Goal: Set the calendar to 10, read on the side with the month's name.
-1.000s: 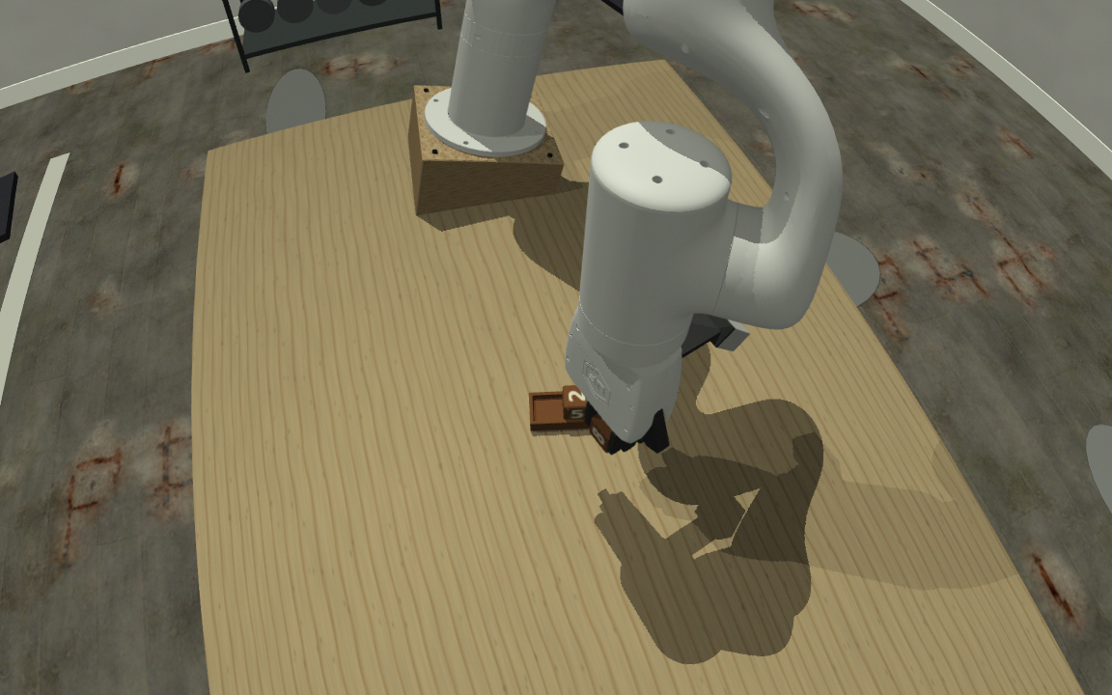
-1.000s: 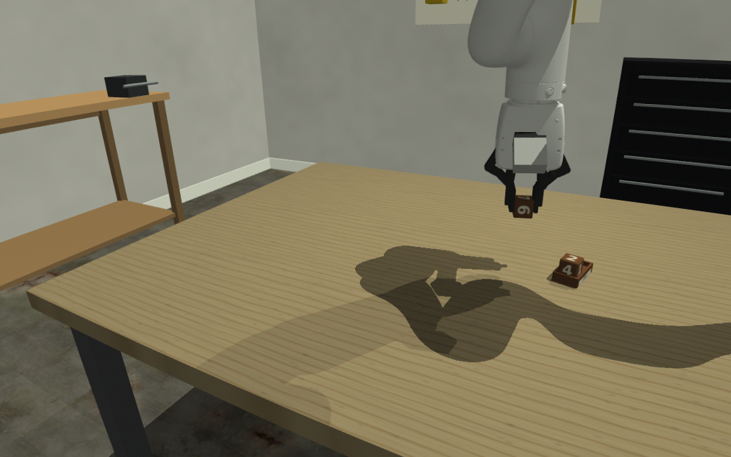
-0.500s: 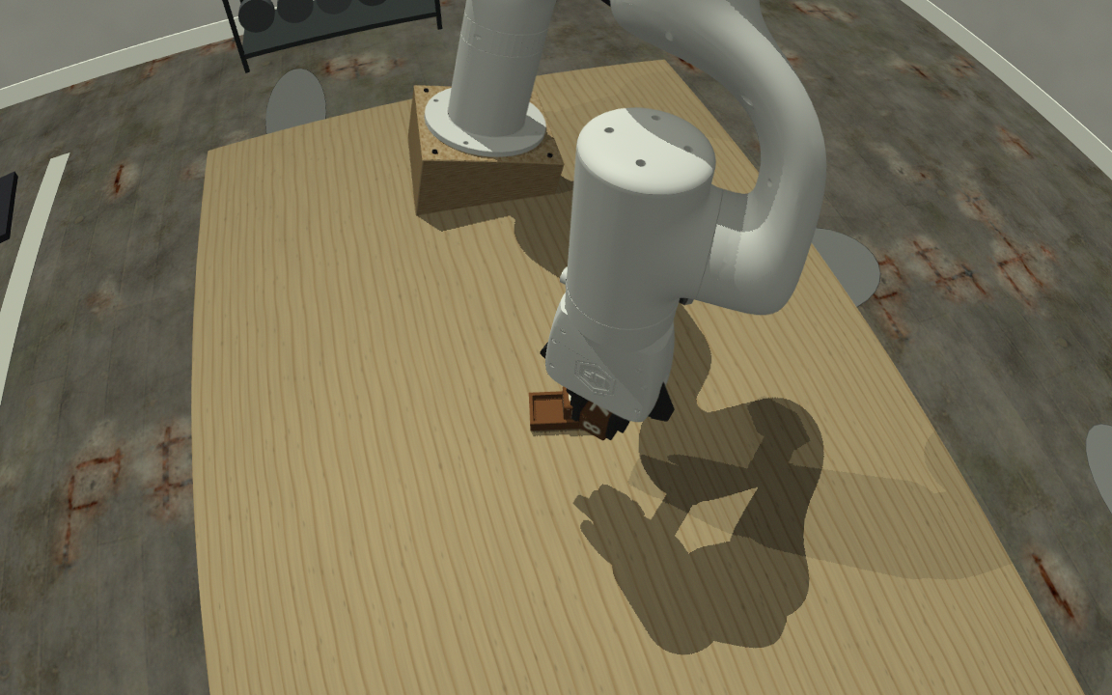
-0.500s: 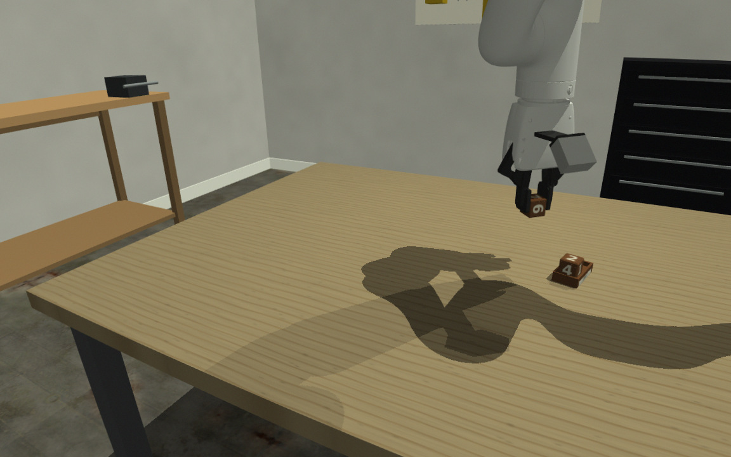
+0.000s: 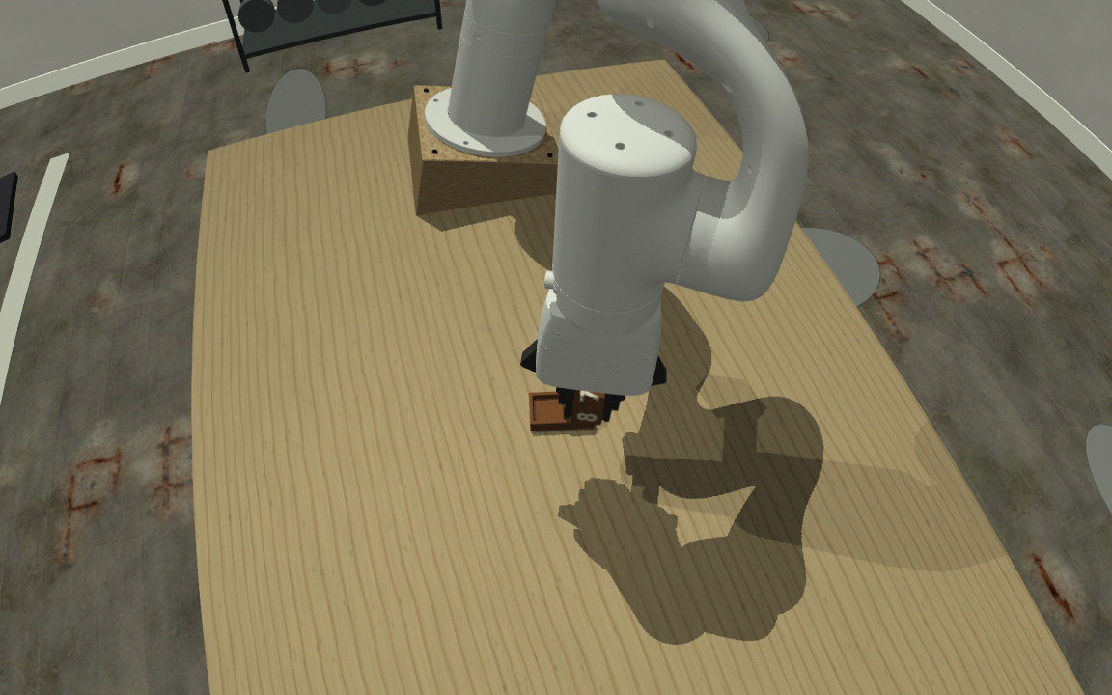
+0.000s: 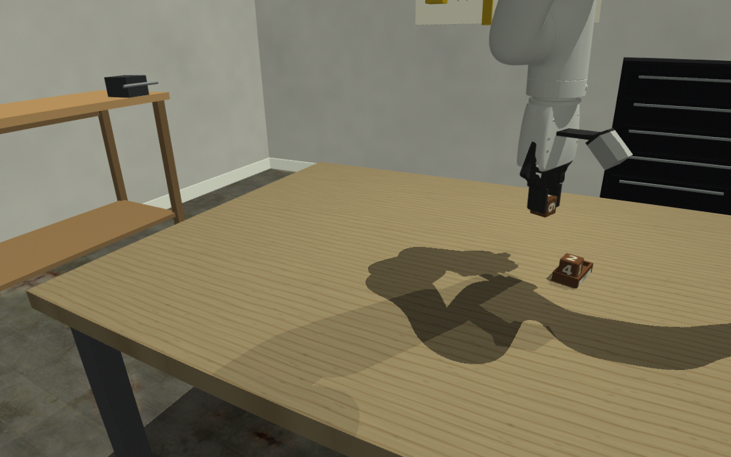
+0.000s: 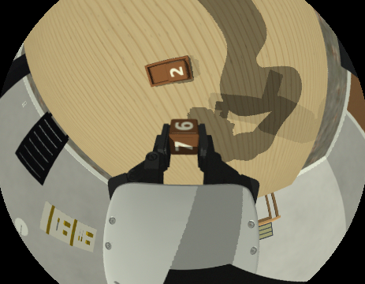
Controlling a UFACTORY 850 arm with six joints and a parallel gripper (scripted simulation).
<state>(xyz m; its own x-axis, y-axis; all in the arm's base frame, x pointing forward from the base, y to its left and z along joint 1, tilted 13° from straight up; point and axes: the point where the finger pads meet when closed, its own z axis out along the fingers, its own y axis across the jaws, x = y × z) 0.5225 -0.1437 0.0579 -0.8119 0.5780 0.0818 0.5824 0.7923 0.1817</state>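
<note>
My hand is 130 mm above the small brown tray, 60 mm past it and 10 mm to the right of it.
</note>
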